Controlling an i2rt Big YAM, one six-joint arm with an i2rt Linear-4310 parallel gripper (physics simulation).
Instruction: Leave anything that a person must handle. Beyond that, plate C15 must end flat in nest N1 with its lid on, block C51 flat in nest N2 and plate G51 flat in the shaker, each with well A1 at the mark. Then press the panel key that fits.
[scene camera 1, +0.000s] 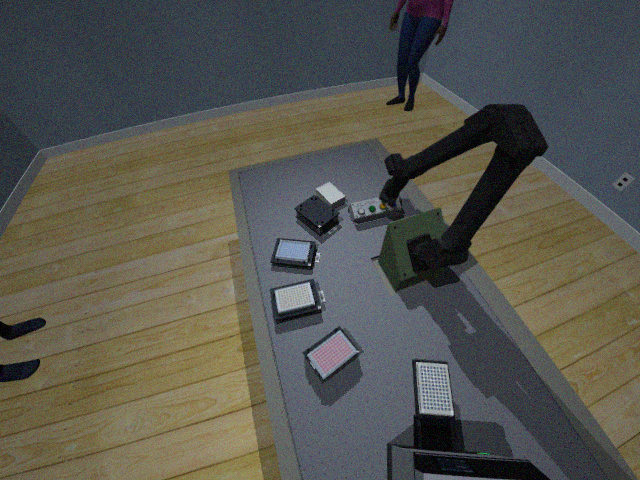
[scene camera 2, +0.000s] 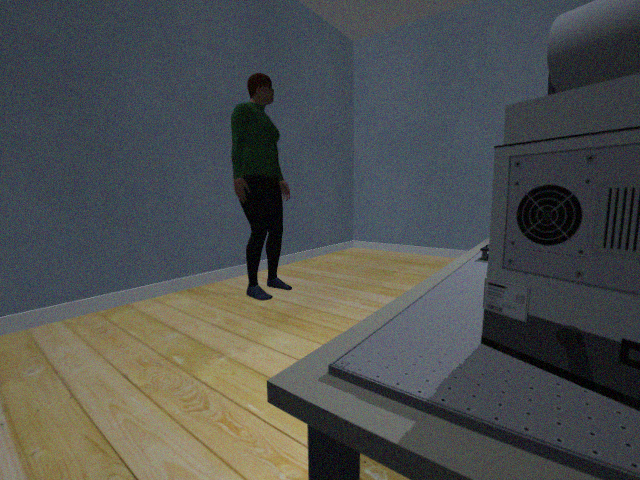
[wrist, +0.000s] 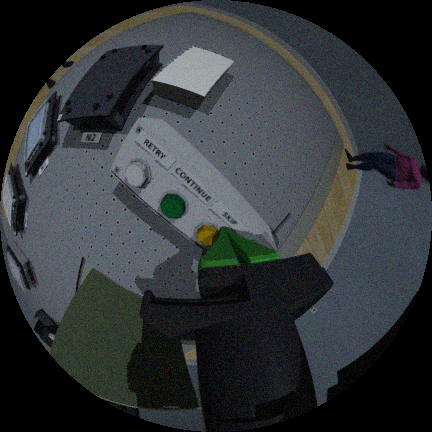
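My gripper (scene camera 1: 386, 200) (wrist: 222, 231) is shut and empty, its green fingertips together low over the SKIP end of the key panel (scene camera 1: 368, 202) (wrist: 150, 127). The white key (scene camera 1: 361, 211) (wrist: 137, 173), green key (scene camera 1: 372, 208) (wrist: 172, 205) and yellow key (wrist: 207, 235) show; anything beyond is hidden by the fingers. A dark block-like thing (scene camera 1: 316, 211) (wrist: 107, 87) sits at label N2 (wrist: 91, 137). A bluish plate (scene camera 1: 294, 251) (wrist: 36, 130), a cream plate (scene camera 1: 294, 298) and a pink plate (scene camera 1: 333, 353) sit in dark holders. Plate names, A1 marks and touch on a key cannot be told.
A white-topped box (scene camera 1: 330, 194) (wrist: 195, 71) stands beside the dark block. A white well plate (scene camera 1: 434, 388) sits on a black support near a large machine (scene camera 1: 475, 463) (scene camera 2: 563, 289). One person (scene camera 1: 421, 46) (wrist: 395, 167) stands beyond the table; another (scene camera 2: 255, 139) stands at the side.
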